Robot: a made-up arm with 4 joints.
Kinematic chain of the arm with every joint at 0, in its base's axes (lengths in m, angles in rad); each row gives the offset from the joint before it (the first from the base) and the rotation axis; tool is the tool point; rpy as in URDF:
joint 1: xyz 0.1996 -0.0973 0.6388 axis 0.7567 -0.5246 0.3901
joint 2: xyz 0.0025 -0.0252 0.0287 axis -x
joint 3: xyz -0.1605 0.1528 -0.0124 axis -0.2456 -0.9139 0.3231
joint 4: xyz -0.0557 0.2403 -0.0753 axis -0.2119 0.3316 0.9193
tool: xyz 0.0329 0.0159 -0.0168 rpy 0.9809 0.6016 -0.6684
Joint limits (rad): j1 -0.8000..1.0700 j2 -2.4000..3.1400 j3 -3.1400..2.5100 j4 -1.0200..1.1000
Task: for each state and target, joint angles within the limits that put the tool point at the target. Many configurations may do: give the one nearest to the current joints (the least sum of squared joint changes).
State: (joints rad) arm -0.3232 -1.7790 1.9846 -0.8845
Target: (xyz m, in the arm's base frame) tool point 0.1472 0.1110 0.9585
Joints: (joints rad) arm -0.1125 -1.4152 1.8658 -0.9381
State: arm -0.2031 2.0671 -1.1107 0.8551
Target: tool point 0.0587 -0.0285 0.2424
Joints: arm -0.0946 1.3101 -1.3429 0.8214
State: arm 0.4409 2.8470 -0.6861 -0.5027
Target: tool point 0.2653 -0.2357 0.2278
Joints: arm 0.7922 2.3041 -0.7465 -0.5018
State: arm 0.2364 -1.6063 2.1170 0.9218
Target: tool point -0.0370 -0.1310 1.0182
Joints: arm 0.5328 -1.6307 1.3499 0.9262
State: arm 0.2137 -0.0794 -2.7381 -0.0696
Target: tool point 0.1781 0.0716 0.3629
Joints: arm 0.0448 0.8036 -3.1300 -0.6984
